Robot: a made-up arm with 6 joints. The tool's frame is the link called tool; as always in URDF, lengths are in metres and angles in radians. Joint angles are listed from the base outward. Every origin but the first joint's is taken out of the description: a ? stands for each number. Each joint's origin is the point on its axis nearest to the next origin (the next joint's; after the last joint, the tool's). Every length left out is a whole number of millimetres.
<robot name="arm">
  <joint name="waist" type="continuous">
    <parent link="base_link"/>
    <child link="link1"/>
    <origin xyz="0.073 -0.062 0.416" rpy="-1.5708 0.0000 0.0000"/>
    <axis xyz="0 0 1"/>
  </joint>
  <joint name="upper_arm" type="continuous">
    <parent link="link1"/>
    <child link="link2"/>
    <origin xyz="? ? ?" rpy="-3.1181 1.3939 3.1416"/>
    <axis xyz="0 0 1"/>
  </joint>
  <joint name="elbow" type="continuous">
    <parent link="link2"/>
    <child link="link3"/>
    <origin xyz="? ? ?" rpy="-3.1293 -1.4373 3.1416"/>
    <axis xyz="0 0 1"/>
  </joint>
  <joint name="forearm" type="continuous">
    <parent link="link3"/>
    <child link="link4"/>
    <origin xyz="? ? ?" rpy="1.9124 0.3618 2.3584"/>
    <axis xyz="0 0 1"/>
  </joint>
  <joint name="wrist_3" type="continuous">
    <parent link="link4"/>
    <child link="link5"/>
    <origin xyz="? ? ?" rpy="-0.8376 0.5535 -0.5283"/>
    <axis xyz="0 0 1"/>
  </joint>
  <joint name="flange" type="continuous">
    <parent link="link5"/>
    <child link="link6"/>
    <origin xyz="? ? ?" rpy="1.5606 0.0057 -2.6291"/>
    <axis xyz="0 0 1"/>
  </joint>
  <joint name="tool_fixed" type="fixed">
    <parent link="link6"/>
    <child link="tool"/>
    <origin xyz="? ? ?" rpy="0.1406 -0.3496 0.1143"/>
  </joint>
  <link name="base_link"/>
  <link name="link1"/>
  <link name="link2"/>
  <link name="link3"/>
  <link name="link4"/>
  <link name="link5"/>
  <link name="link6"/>
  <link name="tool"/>
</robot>
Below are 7 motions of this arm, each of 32 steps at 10 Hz.
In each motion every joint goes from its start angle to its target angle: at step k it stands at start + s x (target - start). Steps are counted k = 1, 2, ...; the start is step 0. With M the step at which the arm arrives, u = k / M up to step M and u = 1 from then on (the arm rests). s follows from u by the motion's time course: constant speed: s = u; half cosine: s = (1 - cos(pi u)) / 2; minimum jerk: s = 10 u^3 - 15 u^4 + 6 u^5.
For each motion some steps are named. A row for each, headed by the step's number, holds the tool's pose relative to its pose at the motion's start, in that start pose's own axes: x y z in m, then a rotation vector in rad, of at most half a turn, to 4 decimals.
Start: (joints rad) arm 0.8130 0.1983 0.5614 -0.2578 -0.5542 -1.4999
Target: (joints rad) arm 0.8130 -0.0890 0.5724 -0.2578 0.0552 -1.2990
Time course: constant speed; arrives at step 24
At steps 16, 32:
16: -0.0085 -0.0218 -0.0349 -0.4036 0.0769 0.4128
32: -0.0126 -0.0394 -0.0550 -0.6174 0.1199 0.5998

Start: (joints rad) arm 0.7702 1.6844 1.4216 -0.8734 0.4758 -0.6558
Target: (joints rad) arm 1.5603 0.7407 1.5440 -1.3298 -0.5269 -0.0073
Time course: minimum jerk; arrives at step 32
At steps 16, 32:
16: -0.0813 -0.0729 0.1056 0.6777 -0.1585 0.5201
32: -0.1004 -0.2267 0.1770 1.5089 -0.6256 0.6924

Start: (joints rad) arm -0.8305 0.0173 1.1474 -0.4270 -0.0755 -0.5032
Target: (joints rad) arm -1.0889 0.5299 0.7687 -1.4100 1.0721 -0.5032
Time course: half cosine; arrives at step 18
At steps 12, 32:
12: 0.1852 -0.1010 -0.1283 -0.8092 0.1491 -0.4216
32: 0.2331 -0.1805 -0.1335 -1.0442 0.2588 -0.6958

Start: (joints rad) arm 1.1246 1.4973 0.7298 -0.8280 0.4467 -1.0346
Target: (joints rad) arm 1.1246 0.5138 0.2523 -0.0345 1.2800 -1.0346
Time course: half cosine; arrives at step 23
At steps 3, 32:
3: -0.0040 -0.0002 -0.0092 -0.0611 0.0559 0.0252
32: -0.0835 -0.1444 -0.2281 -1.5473 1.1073 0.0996

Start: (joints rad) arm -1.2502 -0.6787 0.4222 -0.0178 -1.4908 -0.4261
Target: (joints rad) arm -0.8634 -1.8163 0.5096 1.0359 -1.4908 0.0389
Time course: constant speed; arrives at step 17
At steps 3, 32:
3: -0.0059 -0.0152 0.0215 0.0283 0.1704 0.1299
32: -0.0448 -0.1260 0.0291 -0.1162 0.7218 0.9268

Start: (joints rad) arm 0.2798 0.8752 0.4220 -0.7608 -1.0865 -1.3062
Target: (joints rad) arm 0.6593 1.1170 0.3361 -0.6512 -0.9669 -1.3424
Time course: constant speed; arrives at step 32
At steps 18, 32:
18: 0.0128 0.0493 -0.0002 -0.1638 0.1468 -0.2160
32: 0.0285 0.0839 -0.0047 -0.3088 0.2804 -0.3695

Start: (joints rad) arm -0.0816 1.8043 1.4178 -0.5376 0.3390 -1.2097
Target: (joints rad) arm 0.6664 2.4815 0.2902 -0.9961 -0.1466 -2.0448
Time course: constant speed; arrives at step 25
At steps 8, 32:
8: 0.1215 0.0437 -0.0305 -0.1137 -0.0335 -0.7346
32: 0.2615 -0.0212 -0.2139 -0.9744 -0.0950 -1.9270

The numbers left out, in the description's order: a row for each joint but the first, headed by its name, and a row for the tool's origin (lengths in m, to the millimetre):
upper_arm: 0.050 -0.074 0.000
elbow: 0.083 -0.048 0.000
forearm: 0.143 0.207 0.000
wrist_3: 0.141 -0.022 0.000
flange: -0.067 0.045 0.000
tool: 0.010 -0.005 0.000

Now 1 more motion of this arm.
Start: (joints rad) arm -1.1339 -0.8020 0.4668 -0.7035 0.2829 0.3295
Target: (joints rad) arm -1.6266 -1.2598 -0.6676 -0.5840 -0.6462 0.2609
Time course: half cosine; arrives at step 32
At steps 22, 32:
22: -0.1096 -0.1158 -0.1217 -0.5118 0.3136 -0.5013
32: -0.1733 -0.1302 -0.1381 -0.7249 0.4428 -0.5072

